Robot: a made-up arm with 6 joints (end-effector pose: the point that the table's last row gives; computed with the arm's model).
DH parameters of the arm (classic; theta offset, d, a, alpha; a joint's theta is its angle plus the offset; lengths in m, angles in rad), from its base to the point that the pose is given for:
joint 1: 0 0.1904 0 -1.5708
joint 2: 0.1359 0 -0.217 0
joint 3: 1.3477 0 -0.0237 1.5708
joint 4: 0 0.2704 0 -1.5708
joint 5: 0 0 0.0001 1.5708
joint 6: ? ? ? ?
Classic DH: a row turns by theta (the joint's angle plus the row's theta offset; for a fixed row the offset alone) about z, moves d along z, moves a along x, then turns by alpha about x.
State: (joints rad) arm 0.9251 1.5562 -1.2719 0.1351 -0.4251 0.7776
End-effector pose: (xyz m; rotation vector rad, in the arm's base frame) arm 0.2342 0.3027 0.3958 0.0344 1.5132 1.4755
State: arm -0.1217 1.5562 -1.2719 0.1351 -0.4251 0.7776
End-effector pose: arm 0.3793 -0.0514 0.3958 0.7132 1.1736 0.6184
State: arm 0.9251 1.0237 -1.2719 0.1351 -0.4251 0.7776
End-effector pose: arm 0.1396 0.1771 0.5616 0.0486 0.9292 1.6893
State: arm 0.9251 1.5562 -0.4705 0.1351 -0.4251 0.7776
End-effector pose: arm 0.1646 0.2103 0.1428 0.0068 2.3203 0.9563
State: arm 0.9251 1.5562 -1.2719 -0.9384 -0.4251 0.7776
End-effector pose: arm 0.2050 0.3212 0.3814 -1.0183 1.2064 0.8965
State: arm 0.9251 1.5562 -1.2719 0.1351 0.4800 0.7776
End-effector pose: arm 0.2155 0.2952 0.3206 -0.0707 2.4595 0.9831
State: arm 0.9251 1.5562 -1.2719 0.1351 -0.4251 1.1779
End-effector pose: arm 0.2342 0.3027 0.3958 0.3551 1.5671 1.7870
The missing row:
joint 6: 0 0.089 0 0
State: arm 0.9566 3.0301 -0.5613 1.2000 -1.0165 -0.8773
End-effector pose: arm 0.0704 -0.0225 -0.0705 -1.3043 2.2823 -1.3087
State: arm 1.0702 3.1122 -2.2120 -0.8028 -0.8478 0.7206
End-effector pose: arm 0.1945 0.4555 -0.0238 -1.2535 1.4212 1.3349
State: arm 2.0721 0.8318 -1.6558 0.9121 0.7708 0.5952
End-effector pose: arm -0.0877 0.0580 0.6244 1.1178 -1.1300 -2.0558
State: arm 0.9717 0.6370 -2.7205 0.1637 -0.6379 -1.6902
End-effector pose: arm -0.2247 -0.3443 0.5813 1.2106 -0.2926 -0.4499
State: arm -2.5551 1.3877 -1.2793 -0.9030 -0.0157 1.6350
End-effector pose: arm -0.2906 -0.1943 0.4240 1.7671 -0.1180 -1.3772
